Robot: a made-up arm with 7 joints. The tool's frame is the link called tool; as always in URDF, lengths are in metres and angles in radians. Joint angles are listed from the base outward. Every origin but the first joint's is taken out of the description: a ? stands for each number. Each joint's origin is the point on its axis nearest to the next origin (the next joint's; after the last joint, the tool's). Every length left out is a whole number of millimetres.
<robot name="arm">
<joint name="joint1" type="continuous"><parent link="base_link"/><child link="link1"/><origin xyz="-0.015 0.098 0.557" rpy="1.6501 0.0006 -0.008"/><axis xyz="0 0 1"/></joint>
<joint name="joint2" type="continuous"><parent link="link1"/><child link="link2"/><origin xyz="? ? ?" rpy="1.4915 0.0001 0.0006"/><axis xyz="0 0 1"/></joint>
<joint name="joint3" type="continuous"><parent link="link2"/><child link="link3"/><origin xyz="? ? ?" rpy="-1.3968 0.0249 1.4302"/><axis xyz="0 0 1"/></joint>
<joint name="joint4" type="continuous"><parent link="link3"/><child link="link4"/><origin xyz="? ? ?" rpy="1.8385 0.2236 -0.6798"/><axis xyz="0 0 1"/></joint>
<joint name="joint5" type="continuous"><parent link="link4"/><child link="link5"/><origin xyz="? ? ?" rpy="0.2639 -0.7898 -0.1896"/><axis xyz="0 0 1"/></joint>
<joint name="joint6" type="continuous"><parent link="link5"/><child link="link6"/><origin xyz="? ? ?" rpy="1.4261 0.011 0.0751"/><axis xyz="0 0 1"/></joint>
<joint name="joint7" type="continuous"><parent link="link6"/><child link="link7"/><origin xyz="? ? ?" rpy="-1.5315 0.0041 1.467"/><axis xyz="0 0 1"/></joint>
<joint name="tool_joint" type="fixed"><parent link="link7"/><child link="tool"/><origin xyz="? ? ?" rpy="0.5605 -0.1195 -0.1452"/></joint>
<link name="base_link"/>
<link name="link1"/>
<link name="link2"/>
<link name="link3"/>
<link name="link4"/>
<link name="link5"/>
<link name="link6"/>
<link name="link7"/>
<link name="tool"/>
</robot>
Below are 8 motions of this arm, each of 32 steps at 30 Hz.
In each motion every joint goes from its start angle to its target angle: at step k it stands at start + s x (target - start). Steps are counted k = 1, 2, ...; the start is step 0. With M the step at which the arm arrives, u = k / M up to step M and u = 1 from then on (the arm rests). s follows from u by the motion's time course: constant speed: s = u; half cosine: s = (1 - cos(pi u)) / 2; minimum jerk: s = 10 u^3 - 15 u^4 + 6 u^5.
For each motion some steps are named. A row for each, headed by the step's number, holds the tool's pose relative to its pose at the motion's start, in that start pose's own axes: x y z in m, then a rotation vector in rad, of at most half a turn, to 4 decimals.
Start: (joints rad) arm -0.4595 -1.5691 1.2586 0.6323 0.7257 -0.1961 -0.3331
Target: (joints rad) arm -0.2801 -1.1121 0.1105 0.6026 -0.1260 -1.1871 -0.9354
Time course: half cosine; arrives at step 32
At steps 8, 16, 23, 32:
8: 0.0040 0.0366 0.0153 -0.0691 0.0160 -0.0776
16: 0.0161 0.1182 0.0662 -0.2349 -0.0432 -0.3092
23: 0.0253 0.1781 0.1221 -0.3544 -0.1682 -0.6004
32: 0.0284 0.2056 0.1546 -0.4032 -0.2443 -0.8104

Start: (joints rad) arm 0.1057 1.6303 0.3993 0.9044 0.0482 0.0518 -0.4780
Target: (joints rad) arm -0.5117 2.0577 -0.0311 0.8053 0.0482 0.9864 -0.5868
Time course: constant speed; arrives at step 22
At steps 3, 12, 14, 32:
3: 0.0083 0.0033 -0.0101 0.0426 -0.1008 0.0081
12: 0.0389 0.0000 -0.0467 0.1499 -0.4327 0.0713
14: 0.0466 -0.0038 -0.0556 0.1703 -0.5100 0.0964
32: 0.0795 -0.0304 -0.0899 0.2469 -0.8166 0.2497

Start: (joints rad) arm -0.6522 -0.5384 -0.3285 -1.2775 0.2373 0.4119 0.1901
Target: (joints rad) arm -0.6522 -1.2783 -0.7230 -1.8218 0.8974 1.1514 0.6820
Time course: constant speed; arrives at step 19
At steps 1, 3, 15, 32:
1: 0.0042 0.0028 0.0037 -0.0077 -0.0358 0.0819
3: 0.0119 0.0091 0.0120 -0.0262 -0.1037 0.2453
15: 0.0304 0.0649 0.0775 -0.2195 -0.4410 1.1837
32: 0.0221 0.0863 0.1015 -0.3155 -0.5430 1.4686

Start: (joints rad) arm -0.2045 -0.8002 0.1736 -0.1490 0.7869 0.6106 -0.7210
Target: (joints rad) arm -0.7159 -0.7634 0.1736 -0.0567 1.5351 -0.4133 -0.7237
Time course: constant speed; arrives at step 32
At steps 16, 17, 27, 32:
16: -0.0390 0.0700 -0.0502 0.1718 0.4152 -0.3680
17: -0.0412 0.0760 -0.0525 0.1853 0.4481 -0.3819
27: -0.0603 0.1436 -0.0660 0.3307 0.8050 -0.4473
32: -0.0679 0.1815 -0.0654 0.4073 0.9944 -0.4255

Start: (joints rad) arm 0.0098 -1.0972 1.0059 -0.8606 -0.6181 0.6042 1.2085
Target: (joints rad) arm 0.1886 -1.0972 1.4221 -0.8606 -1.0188 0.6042 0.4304
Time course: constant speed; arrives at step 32
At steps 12, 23, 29, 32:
12: 0.0020 -0.0089 0.0111 0.0119 -0.0606 -0.0530
23: 0.0055 -0.0179 0.0216 0.0091 -0.1271 -0.0963
29: 0.0081 -0.0229 0.0272 0.0045 -0.1706 -0.1179
32: 0.0095 -0.0254 0.0300 0.0019 -0.1946 -0.1282

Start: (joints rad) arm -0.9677 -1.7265 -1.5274 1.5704 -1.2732 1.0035 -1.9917
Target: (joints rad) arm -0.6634 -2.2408 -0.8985 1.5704 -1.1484 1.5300 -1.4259
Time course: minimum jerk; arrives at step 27
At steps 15, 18, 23, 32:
15: -0.0040 0.0466 0.0071 -0.1286 0.3381 0.5038
18: -0.0066 0.0615 0.0059 -0.1716 0.4705 0.6344
23: -0.0098 0.0762 0.0033 -0.2125 0.6130 0.7478
32: -0.0103 0.0783 0.0029 -0.2179 0.6338 0.7623

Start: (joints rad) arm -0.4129 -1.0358 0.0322 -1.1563 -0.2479 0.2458 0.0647
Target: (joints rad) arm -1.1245 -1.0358 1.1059 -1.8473 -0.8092 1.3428 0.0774
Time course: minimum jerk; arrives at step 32
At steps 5, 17, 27, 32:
5: 0.0003 -0.0013 0.0046 -0.0099 -0.0197 0.0437
17: -0.0039 0.0022 0.0813 -0.1062 -0.4406 0.9085
27: -0.0393 0.0297 0.1316 -0.1209 -0.8001 1.6758
32: -0.0432 0.0319 0.1345 -0.1212 -0.8241 1.7345

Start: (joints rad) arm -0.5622 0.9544 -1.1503 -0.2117 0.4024 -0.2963 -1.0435
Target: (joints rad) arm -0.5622 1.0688 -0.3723 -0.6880 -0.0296 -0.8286 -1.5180
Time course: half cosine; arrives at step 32
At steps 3, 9, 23, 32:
3: 0.0007 -0.0032 0.0020 -0.0378 -0.0061 -0.0022
9: 0.0058 -0.0235 0.0189 -0.3161 -0.0618 -0.0087
23: 0.0286 -0.0458 0.0848 -1.2722 -0.4296 0.1826
32: 0.0352 -0.0408 0.0967 -1.4800 -0.5706 0.3148

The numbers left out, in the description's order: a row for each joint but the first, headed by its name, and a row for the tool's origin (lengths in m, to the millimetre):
joint2: 0.022 -0.007 0
joint3: -0.216 -0.062 0
joint4: -0.067 0.016 0
joint5: 0.051 0.137 0
joint6: 0.085 -0.088 0
joint7: 0.014 0.021 0
tool: -0.002 -0.046 0

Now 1 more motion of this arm.
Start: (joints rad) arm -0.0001 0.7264 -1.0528 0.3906 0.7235 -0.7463 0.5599
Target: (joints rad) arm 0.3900 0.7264 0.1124 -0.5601 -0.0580 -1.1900 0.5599
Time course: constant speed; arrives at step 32
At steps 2, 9, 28, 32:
2: -0.0290 -0.0147 0.0022 -0.0467 0.0831 -0.1353
9: -0.1274 -0.0372 0.0274 -0.2148 0.3763 -0.6003
28: -0.2438 0.0496 0.1488 -0.7432 1.1878 -1.7306
32: -0.2344 0.0711 0.1669 -0.8761 1.3689 -1.9203

